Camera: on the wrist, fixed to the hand. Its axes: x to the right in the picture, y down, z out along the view.
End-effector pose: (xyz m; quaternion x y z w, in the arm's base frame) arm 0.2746 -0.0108 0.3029 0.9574 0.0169 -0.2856 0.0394
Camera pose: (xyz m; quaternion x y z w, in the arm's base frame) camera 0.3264 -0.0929 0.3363 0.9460 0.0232 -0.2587 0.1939
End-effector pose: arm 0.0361 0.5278 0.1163 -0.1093 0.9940 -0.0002 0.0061
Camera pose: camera -0.0070 0.6072 0.1650 0.0701 -0.9861 -0.1475 0.0304
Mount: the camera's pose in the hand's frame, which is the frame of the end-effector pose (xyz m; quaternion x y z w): 0.0242 0.0868 -0.0491 -0.1506 0.0201 0.0390 0.9876
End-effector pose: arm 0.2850 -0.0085 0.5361 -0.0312 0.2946 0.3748 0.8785
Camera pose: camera 0.2152 0.0557 0.4969 -0.1592 0.2534 0.4482 0.8424
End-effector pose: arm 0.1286 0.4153 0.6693 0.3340 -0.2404 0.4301 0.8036
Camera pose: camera 0.0720 0.5000 0.6818 0.1908 -0.2991 0.4266 0.8320
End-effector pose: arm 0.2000 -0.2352 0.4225 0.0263 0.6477 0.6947 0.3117
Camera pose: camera 0.1243 -0.2644 0.4853 -0.0097 0.5403 0.7963 0.2717
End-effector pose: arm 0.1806 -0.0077 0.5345 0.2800 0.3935 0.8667 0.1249
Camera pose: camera 0.1326 -0.0844 0.5829 0.2556 0.2497 0.9257 0.1238
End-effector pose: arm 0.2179 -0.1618 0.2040 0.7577 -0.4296 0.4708 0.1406
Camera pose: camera 0.1254 -0.1954 0.2330 0.7009 -0.5219 0.4210 0.2432
